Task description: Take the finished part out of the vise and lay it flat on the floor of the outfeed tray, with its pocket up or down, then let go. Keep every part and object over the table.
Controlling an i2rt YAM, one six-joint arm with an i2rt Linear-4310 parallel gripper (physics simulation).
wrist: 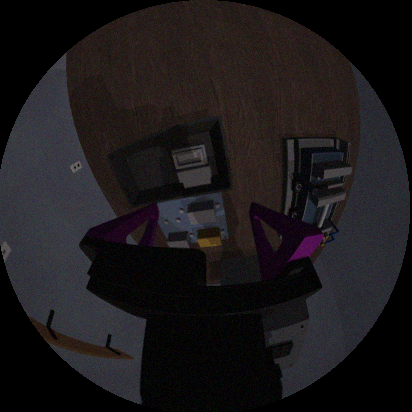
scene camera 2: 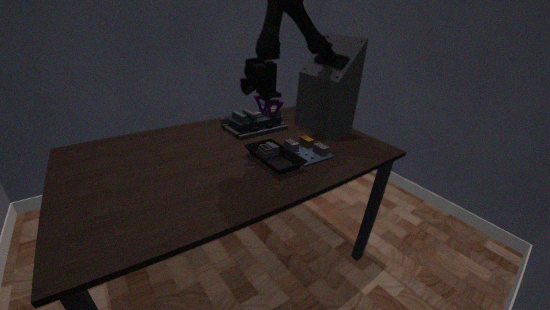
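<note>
My gripper is open wide, with nothing between its magenta fingers. It is raised above the table. The black outfeed tray holds a pale grey part at one end, its rectangular pocket facing up in the wrist view. A plain pale grey face shows right against it; I cannot tell whether this is a second part beside or under it. The vise stands near the back edge, its jaws apart. No part shows between them in the wrist view.
A blue plate beside the tray holds a yellow block and grey blocks. The tall grey robot pedestal stands behind the plate. Thin blue hoses rise at one end of the vise.
</note>
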